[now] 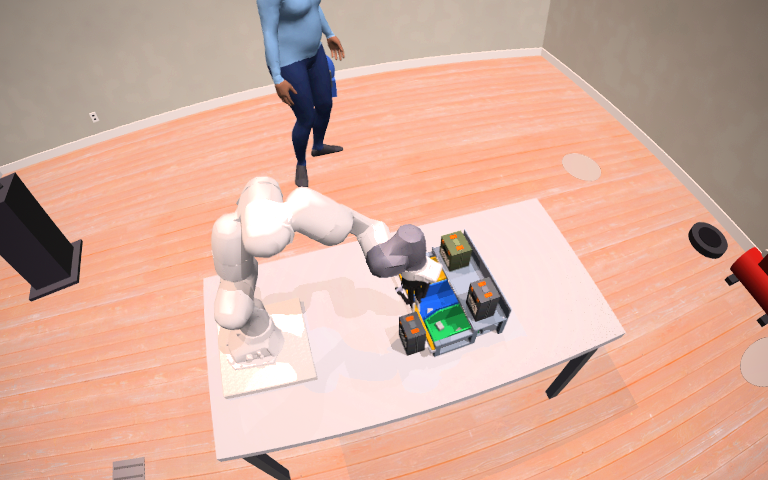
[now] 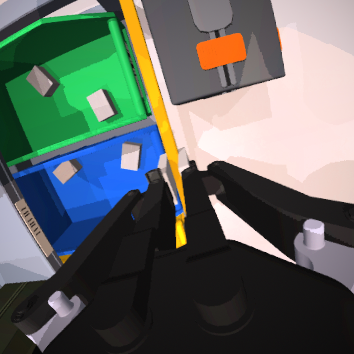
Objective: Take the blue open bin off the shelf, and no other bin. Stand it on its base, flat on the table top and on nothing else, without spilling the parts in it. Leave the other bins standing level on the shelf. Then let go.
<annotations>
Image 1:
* blue open bin: 440, 295
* green bin: 453, 317
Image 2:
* my gripper: 176, 162
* blue open bin: 67, 212
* green bin: 84, 53
</annotations>
